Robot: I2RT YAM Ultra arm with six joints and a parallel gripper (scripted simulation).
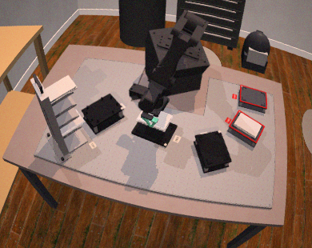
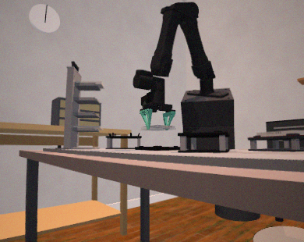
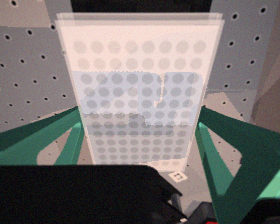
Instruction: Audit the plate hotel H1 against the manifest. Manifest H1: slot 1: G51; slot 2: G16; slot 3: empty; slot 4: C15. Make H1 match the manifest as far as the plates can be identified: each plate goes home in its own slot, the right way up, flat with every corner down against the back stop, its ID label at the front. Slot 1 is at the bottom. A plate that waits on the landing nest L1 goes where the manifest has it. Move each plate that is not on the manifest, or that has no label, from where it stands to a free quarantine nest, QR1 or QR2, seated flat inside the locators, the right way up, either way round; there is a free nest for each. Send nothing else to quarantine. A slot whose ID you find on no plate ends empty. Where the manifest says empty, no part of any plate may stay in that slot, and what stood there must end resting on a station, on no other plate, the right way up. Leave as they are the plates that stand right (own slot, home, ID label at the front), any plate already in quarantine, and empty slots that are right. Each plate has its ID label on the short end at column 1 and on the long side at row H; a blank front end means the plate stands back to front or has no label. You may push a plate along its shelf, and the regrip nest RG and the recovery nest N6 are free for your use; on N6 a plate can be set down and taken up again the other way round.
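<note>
My hand is 25 cm to the left of the black regrip nest and 3 cm above it. From my hand the other things lie so: recovery nest N6 (8 cm below); RG label (19 cm to the right, 9 cm below, 9 cm behind); N6 tag (10 cm to the left, 9 cm below, 2 cm ahead).
</note>
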